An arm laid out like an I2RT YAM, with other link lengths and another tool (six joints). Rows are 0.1 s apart.
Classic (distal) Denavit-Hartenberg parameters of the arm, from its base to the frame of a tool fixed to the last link. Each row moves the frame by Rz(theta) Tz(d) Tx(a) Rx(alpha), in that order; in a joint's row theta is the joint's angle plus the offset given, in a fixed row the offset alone. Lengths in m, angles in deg.
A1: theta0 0  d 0.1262  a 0.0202  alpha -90
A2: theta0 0  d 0  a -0.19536  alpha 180
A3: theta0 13.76  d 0  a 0.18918  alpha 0
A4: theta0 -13.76  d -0.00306  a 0.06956  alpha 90
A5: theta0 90  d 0.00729  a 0  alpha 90
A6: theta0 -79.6  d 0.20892  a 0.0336  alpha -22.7
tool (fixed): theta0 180  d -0.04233  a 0  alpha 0
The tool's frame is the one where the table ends.
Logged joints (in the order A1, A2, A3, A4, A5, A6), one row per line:
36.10, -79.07, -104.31, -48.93, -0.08, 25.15
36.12, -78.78, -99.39, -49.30, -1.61, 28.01
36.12, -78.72, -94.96, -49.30, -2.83, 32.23
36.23, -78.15, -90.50, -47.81, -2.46, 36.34
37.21, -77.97, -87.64, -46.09, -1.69, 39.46
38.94, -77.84, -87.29, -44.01, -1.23, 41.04
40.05, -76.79, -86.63, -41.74, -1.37, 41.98
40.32, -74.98, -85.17, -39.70, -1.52, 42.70
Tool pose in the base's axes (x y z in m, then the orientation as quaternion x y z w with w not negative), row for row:
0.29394, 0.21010, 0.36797, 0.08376, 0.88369, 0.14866, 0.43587
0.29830, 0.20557, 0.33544, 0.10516, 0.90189, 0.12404, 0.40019
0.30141, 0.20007, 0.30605, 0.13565, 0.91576, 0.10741, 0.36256
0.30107, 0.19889, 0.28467, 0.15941, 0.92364, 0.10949, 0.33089
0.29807, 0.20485, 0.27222, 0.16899, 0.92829, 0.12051, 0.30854
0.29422, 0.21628, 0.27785, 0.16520, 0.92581, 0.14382, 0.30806
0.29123, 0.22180, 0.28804, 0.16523, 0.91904, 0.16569, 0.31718
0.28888, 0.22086, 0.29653, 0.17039, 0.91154, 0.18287, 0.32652
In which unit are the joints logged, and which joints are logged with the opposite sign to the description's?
The joints are logged in degrees. Opposite sign: A2, A3, A5.
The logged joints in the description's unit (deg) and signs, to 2 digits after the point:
36.10, 79.07, 104.31, -48.93, 0.08, 25.15
36.12, 78.78, 99.39, -49.30, 1.61, 28.01
36.12, 78.72, 94.96, -49.30, 2.83, 32.23
36.23, 78.15, 90.50, -47.81, 2.46, 36.34
37.21, 77.97, 87.64, -46.09, 1.69, 39.46
38.94, 77.84, 87.29, -44.01, 1.23, 41.04
40.05, 76.79, 86.63, -41.74, 1.37, 41.98
40.32, 74.98, 85.17, -39.70, 1.52, 42.70

